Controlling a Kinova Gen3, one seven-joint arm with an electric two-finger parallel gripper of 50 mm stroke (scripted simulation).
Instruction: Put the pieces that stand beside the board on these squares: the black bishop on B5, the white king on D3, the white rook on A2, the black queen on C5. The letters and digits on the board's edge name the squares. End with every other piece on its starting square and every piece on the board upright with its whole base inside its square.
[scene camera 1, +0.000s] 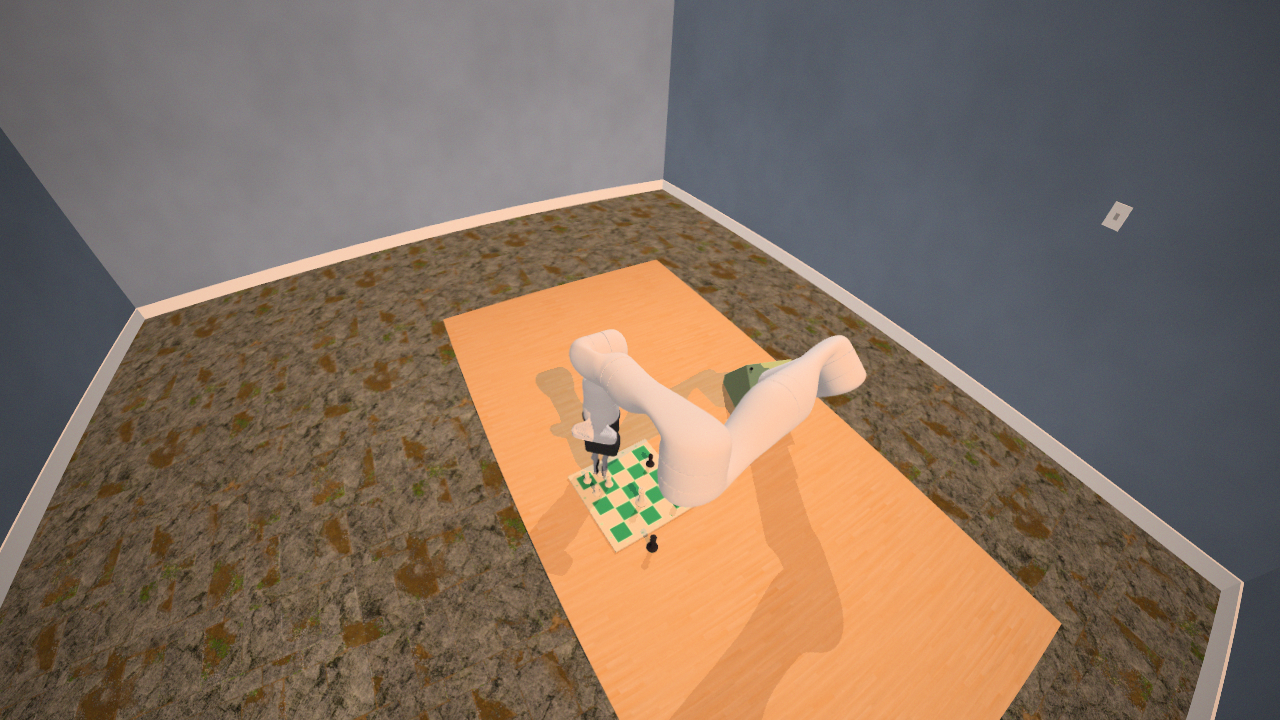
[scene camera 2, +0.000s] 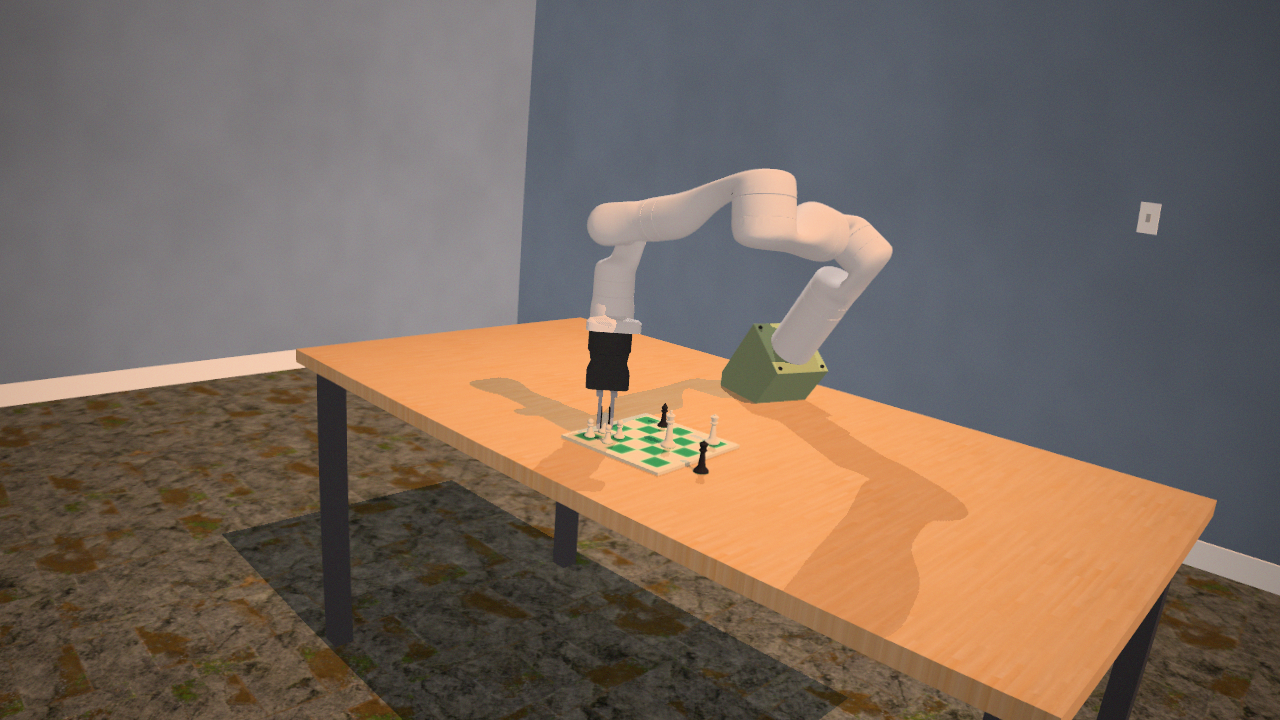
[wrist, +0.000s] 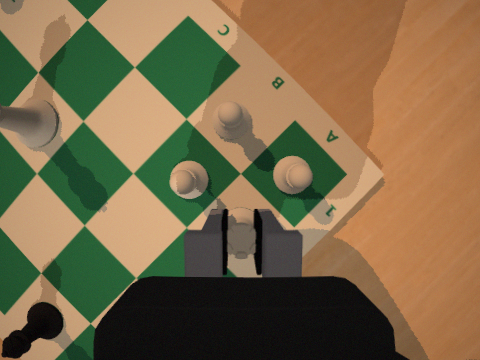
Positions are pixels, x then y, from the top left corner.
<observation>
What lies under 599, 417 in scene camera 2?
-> My gripper.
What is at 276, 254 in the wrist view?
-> My gripper.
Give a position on a black bishop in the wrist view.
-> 44, 320
</observation>
